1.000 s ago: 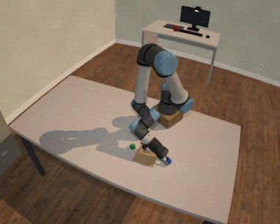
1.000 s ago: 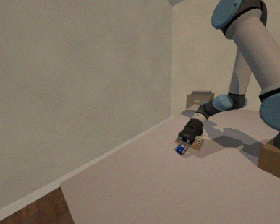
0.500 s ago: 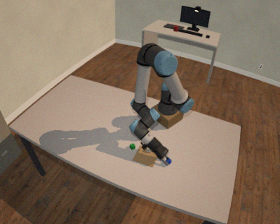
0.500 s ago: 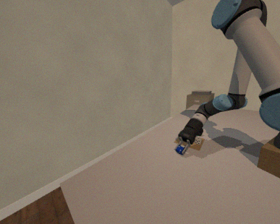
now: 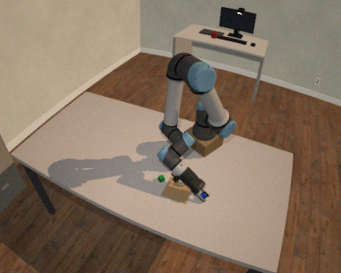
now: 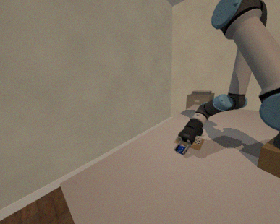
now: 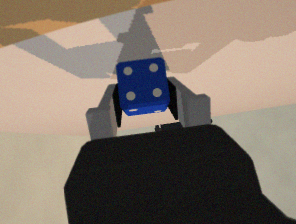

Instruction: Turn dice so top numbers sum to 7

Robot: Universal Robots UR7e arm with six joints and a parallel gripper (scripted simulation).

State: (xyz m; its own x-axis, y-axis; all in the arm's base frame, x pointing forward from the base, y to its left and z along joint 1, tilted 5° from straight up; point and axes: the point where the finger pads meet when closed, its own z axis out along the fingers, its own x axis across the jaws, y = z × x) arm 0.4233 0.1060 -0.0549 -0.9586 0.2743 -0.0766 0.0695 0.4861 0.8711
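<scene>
Now: the blue die 10 mm to the right of my hand and 10 mm below it. Also, from my hand: white die (60 mm behind, 140 mm to the right); green die (50 mm behind, 250 mm to the right, 10 mm below); tan mat (10 mm behind, 140 mm to the right, 20 mm below).
</scene>
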